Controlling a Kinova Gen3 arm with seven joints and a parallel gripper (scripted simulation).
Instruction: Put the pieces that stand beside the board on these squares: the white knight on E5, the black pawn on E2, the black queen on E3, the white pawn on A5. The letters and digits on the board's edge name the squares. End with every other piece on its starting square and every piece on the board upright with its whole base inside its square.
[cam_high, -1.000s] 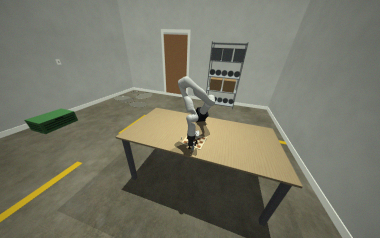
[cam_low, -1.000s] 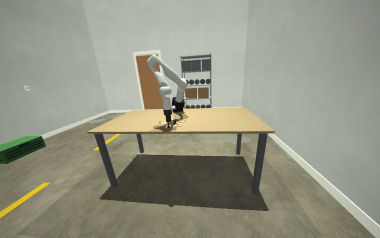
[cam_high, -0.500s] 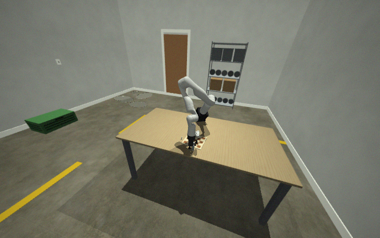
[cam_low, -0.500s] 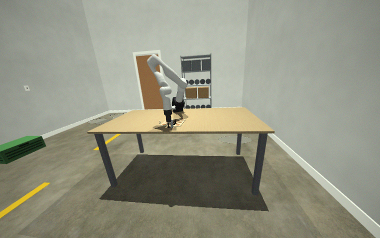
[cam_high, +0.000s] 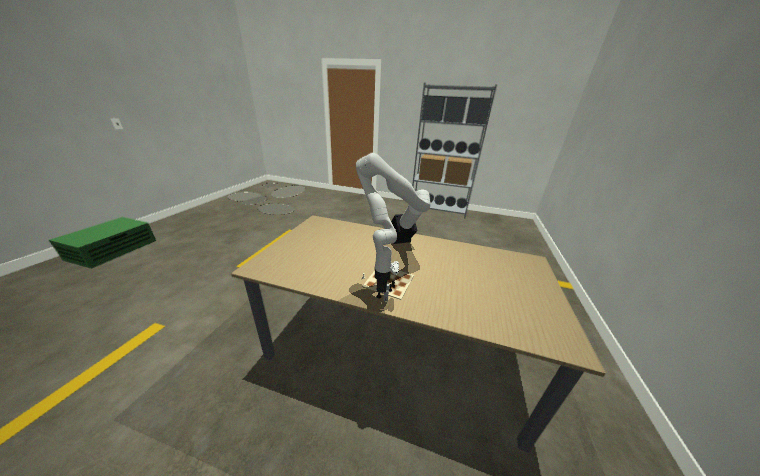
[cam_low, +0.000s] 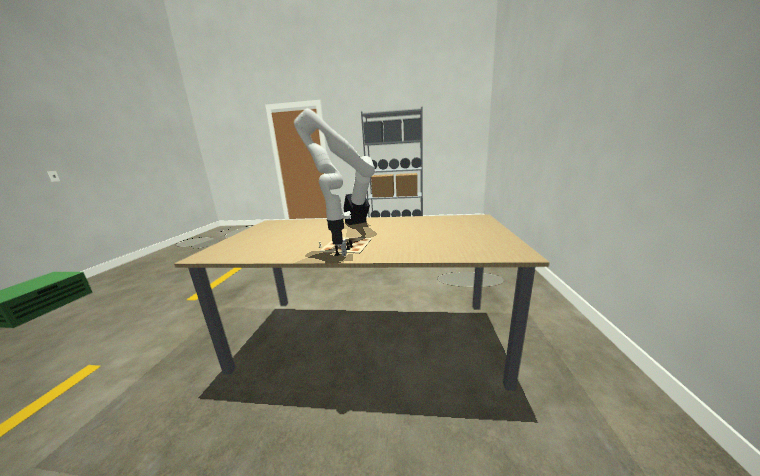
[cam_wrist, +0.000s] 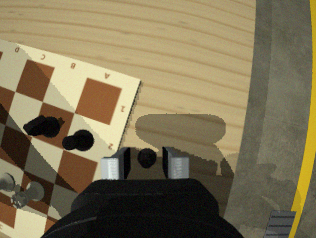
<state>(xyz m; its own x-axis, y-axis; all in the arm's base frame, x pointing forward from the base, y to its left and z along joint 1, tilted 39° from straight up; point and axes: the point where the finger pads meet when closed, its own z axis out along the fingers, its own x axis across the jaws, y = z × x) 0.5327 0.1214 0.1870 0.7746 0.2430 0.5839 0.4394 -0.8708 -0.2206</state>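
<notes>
My hand is 1 cm above the black pawn. The rest, counted from my hand: chessboard 13 cm behind, 6 cm to the right, 2 cm below; then black queen 1 cm ahead, 4 cm to the right; then white pawn 7 cm behind, 19 cm to the right, 1 cm below.
</notes>
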